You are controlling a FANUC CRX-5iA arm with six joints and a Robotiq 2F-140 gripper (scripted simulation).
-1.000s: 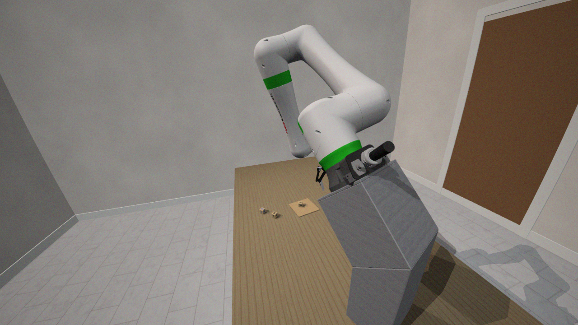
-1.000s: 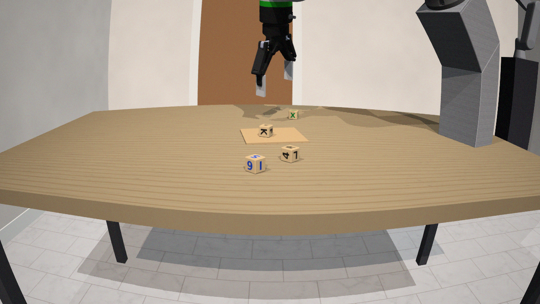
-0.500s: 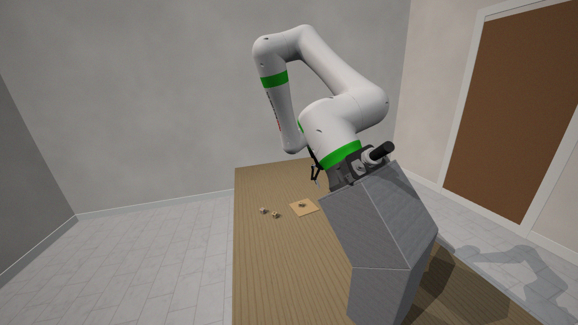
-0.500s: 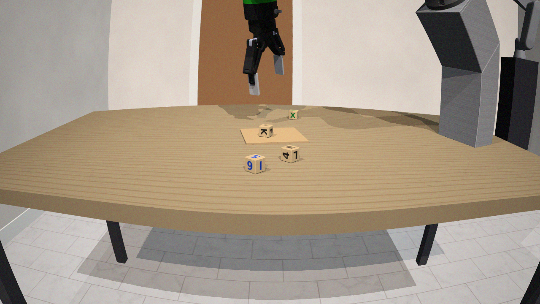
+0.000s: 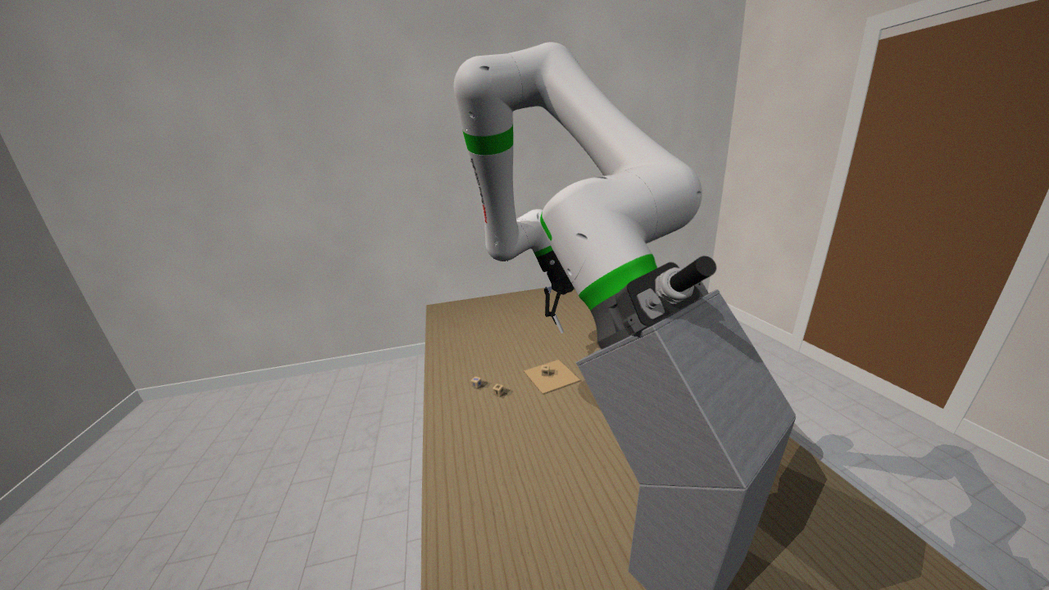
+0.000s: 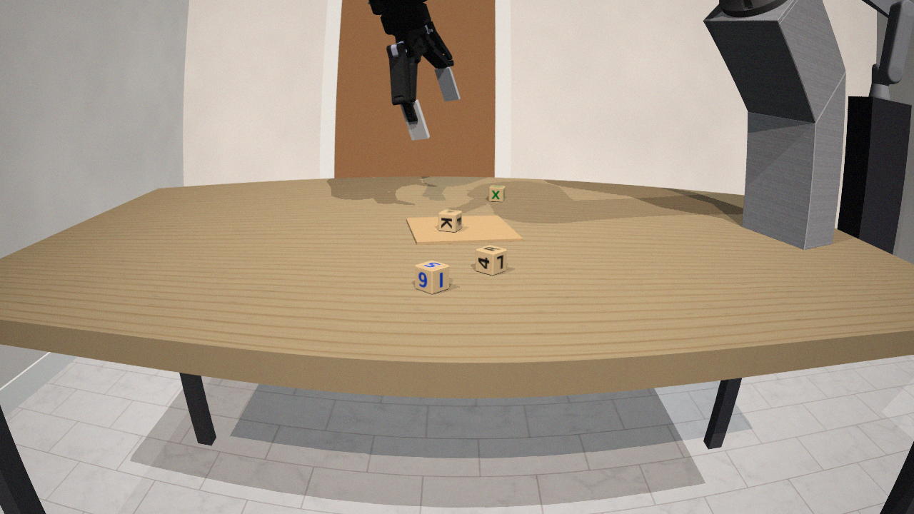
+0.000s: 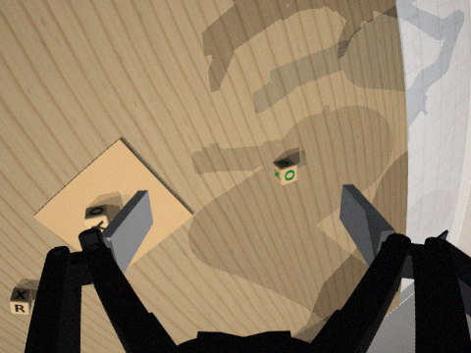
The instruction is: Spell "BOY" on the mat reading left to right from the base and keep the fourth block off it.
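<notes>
Right now my hand is 360 mm to the right of the block, 150 mm above it and 80 mm past it. Also, from my hand: tan mat: 160 mm below, 110 mm to the left, 60 mm behind.
</notes>
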